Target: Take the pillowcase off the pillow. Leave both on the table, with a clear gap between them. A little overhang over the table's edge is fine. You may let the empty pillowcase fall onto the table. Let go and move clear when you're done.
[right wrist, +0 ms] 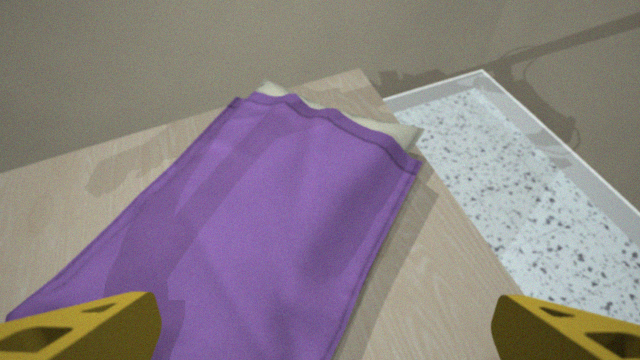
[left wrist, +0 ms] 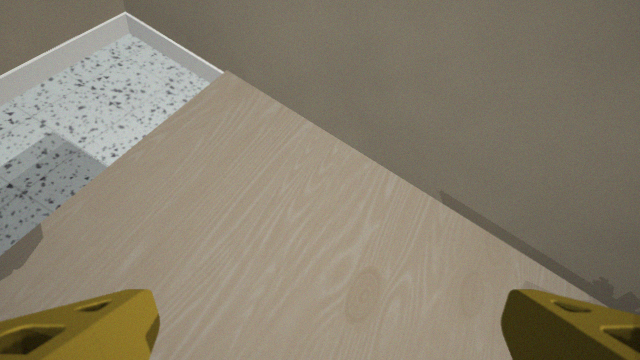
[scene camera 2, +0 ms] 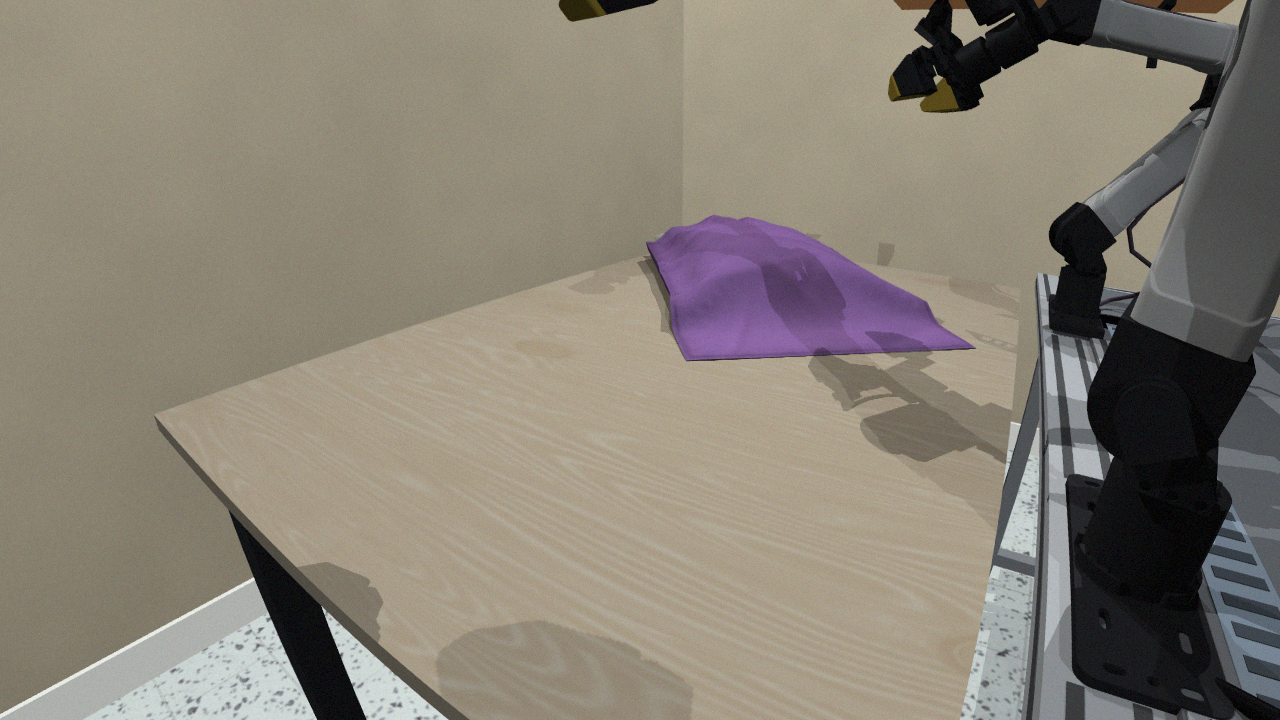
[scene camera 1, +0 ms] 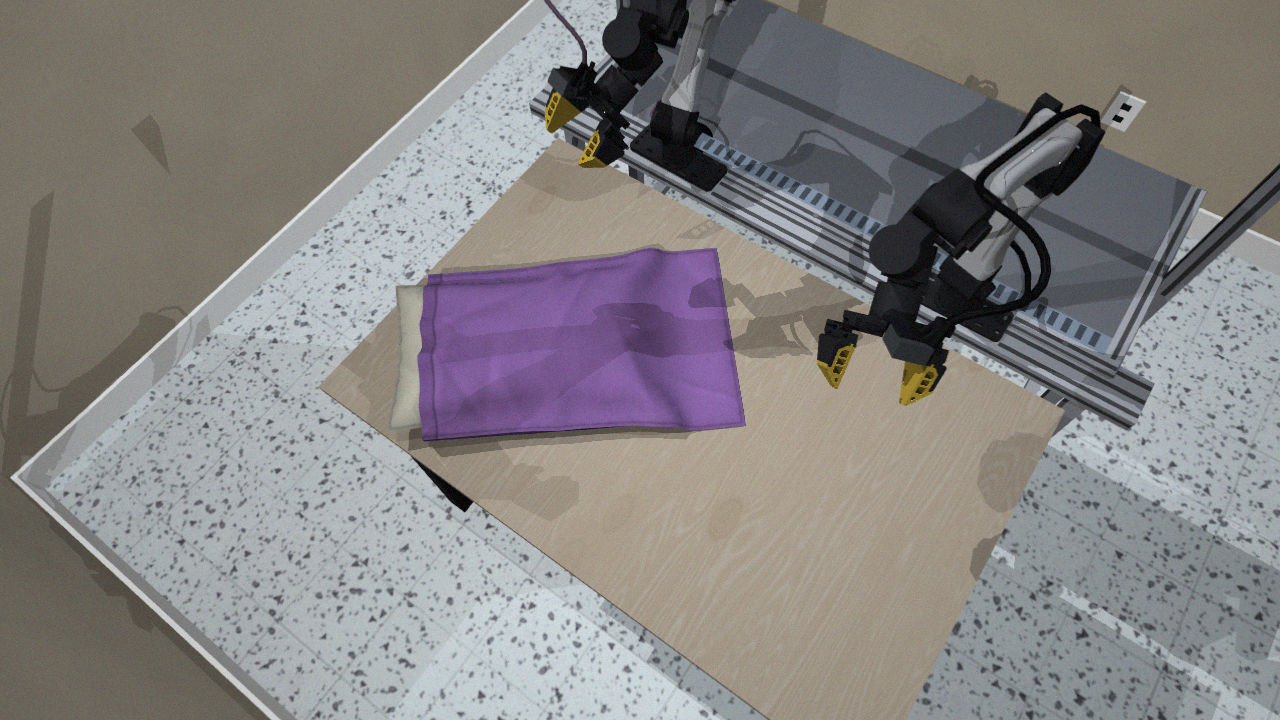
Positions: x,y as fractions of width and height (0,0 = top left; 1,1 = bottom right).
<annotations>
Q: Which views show my right gripper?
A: The right wrist view, scene camera 2 and scene camera 1 only.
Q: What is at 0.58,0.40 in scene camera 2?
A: A purple pillowcase.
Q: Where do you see a purple pillowcase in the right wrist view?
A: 0.41,0.65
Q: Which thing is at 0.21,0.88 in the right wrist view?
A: My right gripper.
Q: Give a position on a purple pillowcase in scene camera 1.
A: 0.50,0.47
</annotations>
